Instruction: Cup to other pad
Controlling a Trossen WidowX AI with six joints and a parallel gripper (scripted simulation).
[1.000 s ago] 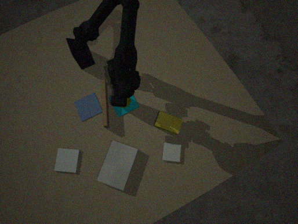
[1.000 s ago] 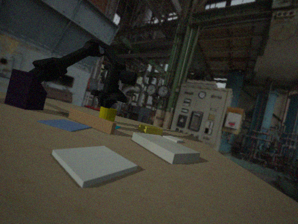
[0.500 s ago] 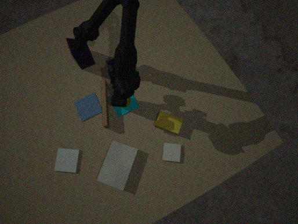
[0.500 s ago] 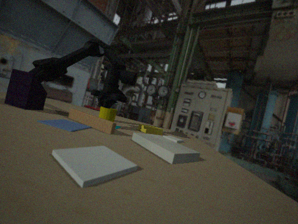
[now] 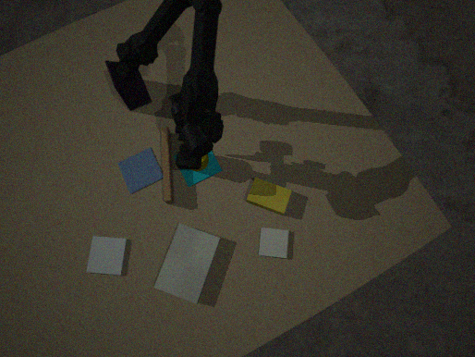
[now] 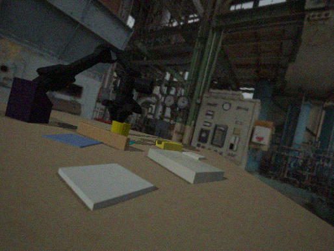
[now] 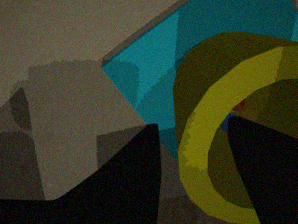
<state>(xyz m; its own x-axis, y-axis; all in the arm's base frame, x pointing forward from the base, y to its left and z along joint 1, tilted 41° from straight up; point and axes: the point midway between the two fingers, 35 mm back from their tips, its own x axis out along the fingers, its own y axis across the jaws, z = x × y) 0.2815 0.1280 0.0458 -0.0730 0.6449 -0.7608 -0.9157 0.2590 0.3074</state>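
Right now the yellow cup is 2 cm ahead of my gripper tip, 1 cm to the right of it and 1 cm below it. Also, from my gripper tip: low wooden bar (10 cm to the right, 4 cm below, 1 cm ahead); cyan pad (5 cm below, 3 cm ahead, 1 cm to the right); blue pad (18 cm to the right, 5 cm below, 1 cm behind).
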